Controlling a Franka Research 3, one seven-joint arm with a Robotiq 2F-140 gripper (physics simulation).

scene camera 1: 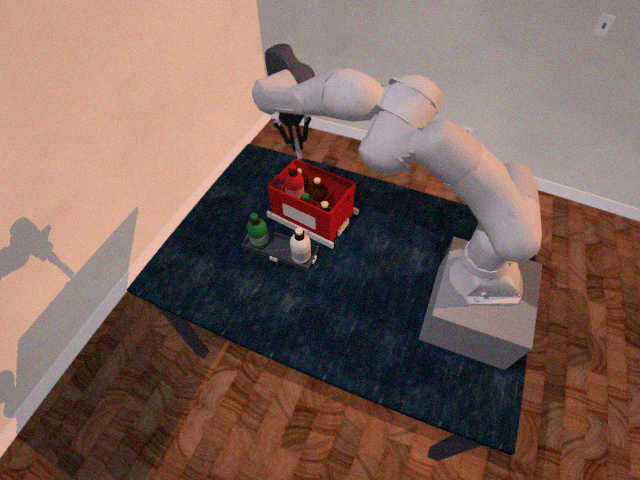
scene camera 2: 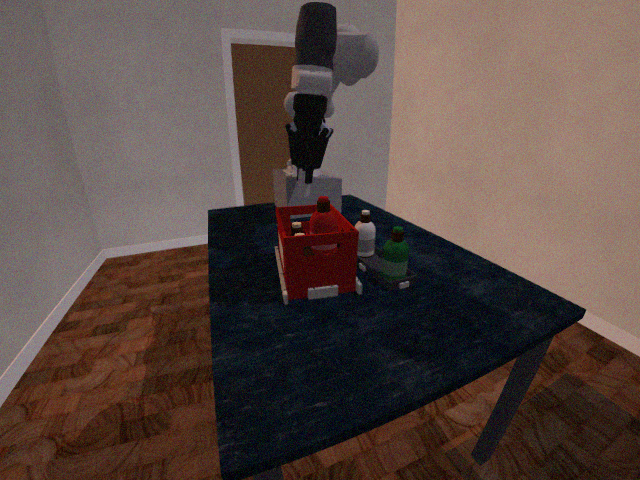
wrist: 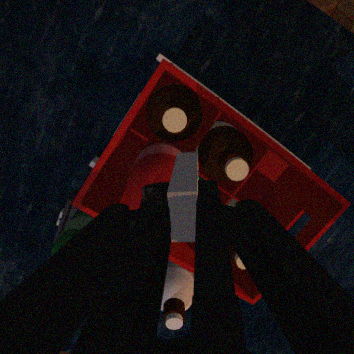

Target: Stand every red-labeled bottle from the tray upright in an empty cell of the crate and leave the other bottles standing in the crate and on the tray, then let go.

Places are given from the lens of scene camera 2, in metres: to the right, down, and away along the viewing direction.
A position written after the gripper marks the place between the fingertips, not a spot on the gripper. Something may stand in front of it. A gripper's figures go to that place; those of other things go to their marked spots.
gripper [scene camera 2: 303, 196]: -0.04, -0.11, 0.68
green bottle [scene camera 2: 395, 254]: 0.21, 0.04, 0.74
